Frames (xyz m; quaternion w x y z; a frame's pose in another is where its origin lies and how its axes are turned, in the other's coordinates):
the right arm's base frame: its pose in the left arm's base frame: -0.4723 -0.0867 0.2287 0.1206 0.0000 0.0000 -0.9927
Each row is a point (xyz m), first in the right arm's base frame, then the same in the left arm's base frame.
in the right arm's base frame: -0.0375 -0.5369 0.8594
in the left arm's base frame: -0.5644 0.4436 1.0881
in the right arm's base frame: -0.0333 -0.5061 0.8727
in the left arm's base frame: -0.5611 0.4127 1.1014
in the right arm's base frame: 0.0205 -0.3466 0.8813
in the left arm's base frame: -0.5752 0.2449 1.1100
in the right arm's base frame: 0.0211 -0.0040 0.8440
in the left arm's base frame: -0.4937 -0.0879 1.0727
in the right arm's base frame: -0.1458 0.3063 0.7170
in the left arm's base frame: -0.2574 -0.3492 0.9457
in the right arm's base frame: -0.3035 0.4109 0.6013
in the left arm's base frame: -0.0792 -0.4130 0.8300
